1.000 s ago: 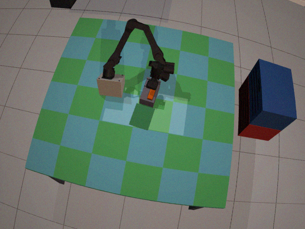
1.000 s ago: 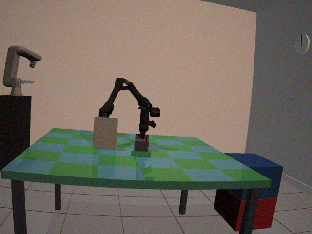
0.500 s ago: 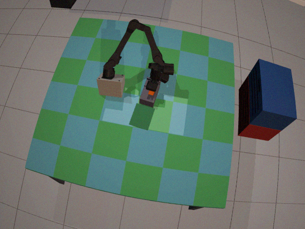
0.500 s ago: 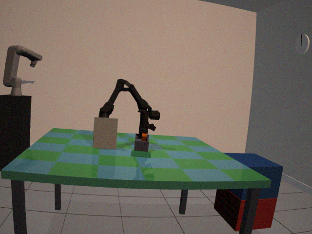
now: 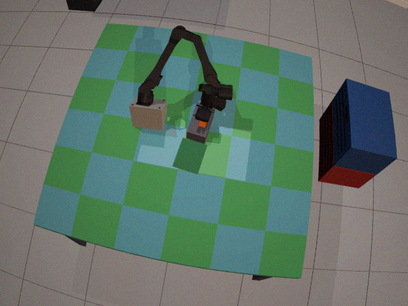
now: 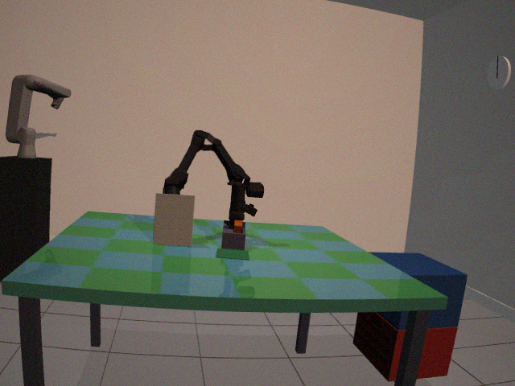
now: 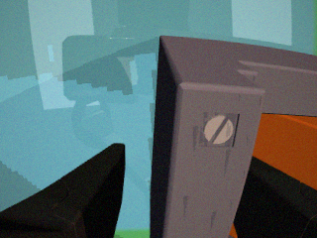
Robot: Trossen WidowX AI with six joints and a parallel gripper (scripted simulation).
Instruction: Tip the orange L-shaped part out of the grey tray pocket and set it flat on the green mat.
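The orange L-shaped part is 5 cm to the right of my gripper tip, 1 cm behind it and 1 cm above it. Also, from my gripper tip: dark green mat (22 cm to the right, 5 cm below, 2 cm behind).
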